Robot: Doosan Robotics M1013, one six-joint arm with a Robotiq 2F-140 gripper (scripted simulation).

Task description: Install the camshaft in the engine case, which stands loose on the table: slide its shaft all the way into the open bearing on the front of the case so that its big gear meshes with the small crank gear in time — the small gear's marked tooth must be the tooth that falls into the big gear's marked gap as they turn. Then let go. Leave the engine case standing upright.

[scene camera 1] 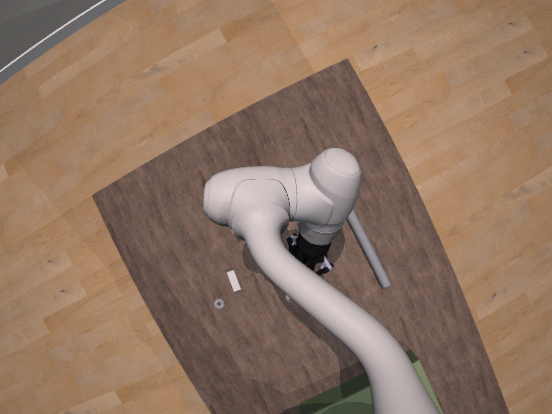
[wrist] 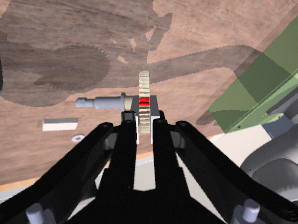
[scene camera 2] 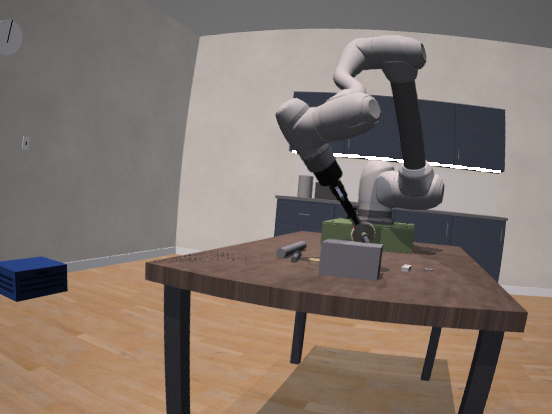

Labels:
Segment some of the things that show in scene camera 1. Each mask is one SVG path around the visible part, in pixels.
The gripper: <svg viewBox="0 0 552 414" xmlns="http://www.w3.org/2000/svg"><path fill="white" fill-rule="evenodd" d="M287 238L289 252L300 262L303 262L312 270L314 270L316 263L322 263L320 269L316 272L319 276L328 273L334 267L333 263L327 261L327 252L332 242L324 246L314 245L304 239L300 232L298 236L296 233L293 233Z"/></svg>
A long grey rod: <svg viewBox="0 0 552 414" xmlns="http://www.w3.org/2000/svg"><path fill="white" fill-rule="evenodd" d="M353 209L347 220L381 287L386 288L391 282Z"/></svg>

